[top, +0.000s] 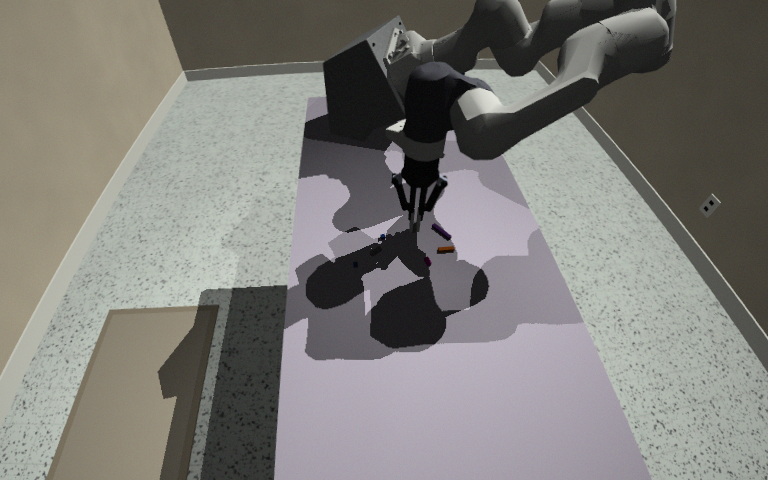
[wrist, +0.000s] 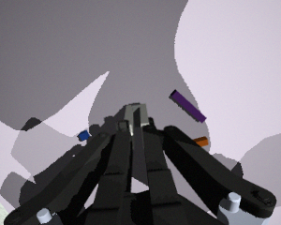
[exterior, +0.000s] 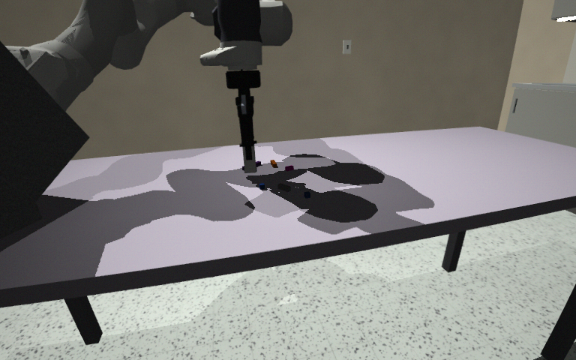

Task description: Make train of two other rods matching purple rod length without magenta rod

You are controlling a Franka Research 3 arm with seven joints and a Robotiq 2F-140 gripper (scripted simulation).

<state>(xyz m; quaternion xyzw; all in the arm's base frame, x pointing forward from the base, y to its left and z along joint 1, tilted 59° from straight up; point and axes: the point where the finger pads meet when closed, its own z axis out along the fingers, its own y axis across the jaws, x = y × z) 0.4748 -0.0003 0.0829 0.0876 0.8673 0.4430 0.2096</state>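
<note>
The purple rod is 70 mm to the left of my hand and 40 mm below it. Round my hand: orange rod 80 mm to the left, 60 mm ahead, 40 mm below; then magenta rod 100 mm ahead, 40 mm to the left, 40 mm below.
</note>
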